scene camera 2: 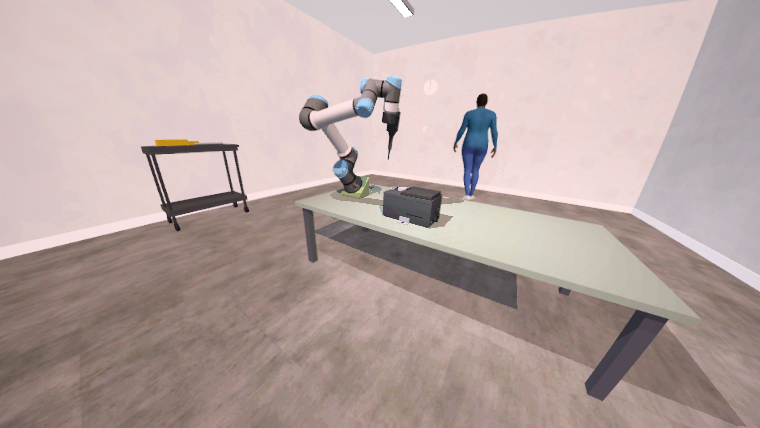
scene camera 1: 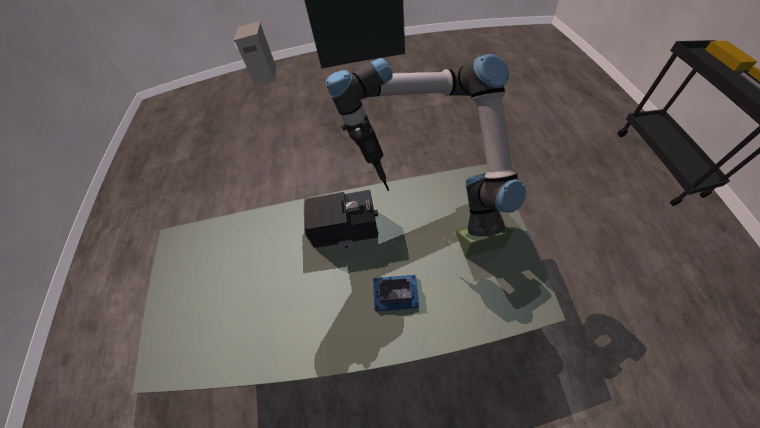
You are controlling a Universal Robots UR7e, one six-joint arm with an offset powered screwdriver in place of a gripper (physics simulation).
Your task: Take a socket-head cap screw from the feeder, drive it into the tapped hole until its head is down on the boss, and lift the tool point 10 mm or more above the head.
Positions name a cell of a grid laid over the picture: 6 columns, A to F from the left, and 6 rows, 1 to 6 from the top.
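Scene camera 1 shows me a black screw feeder (scene camera 1: C4). In scene camera 2 I see the feeder (scene camera 2: D3) as well.
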